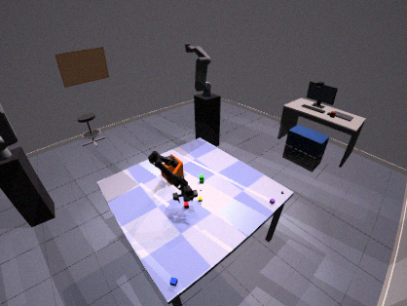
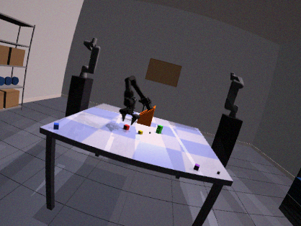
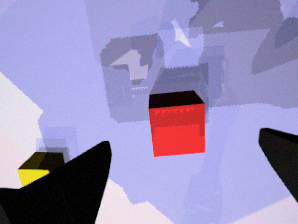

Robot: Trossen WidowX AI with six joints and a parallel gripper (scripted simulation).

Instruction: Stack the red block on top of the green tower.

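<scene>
Right now my gripper tip is 4 cm above the red block. The rest, counted from my gripper tip: yellow cube: 13 cm to the left, 4 cm below, 1 cm ahead; then purple cube: 58 cm to the left, 39 cm ahead, 4 cm below; then blue cube: 46 cm ahead, 38 cm to the right, 4 cm below.
</scene>
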